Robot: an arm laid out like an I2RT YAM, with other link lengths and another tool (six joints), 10 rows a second.
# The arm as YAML. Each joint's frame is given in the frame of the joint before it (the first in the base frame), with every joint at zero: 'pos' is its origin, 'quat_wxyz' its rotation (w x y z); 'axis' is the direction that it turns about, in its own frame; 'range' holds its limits. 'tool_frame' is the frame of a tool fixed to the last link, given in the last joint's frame.
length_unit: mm
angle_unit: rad
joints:
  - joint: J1
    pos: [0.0, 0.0, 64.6]
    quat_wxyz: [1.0, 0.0, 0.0, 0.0]
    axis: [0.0, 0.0, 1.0]
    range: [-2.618, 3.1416]
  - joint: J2
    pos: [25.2, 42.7, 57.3]
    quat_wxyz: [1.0, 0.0, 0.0, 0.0]
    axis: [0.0, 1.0, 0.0]
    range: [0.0, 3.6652]
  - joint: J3
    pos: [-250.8, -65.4, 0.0]
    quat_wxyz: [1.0, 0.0, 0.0, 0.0]
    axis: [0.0, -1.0, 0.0]
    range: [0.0, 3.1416]
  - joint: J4
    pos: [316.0, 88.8, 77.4]
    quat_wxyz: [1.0, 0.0, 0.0, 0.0]
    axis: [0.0, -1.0, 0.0]
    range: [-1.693, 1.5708]
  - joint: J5
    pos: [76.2, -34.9, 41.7]
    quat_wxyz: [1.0, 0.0, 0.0, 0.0]
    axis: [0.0, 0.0, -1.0]
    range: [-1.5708, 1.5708]
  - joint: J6
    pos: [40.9, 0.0, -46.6]
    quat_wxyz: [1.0, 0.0, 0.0, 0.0]
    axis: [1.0, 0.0, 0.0]
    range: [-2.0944, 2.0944]
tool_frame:
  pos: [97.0, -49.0, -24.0]
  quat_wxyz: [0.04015, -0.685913, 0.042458, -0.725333]
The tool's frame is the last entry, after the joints.
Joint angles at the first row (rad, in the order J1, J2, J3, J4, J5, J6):
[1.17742, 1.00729, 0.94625, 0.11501, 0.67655, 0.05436]
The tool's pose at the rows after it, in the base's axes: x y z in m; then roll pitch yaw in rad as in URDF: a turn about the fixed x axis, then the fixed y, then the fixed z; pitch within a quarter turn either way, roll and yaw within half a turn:
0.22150, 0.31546, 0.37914, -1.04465, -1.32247, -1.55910
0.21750, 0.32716, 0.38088, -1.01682, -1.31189, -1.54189
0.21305, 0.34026, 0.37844, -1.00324, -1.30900, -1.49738
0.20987, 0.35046, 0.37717, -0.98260, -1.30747, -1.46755
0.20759, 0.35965, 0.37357, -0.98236, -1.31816, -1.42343
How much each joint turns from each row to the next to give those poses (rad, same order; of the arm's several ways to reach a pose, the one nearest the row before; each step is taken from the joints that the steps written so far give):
[0.01982, 0.02516, 0.02897, 0.02977, -0.01757, -0.01030]
[0.01451, 0.01797, 0.00920, 0.02097, -0.02975, 0.00038]
[0.01221, 0.01562, -0.00039, 0.01830, -0.04539, 0.00306]
[0.00611, 0.01107, -0.00038, 0.01489, -0.04386, 0.00037]
[0.00305, 0.01220, 0.00000, 0.00305, -0.04157, -0.00076]

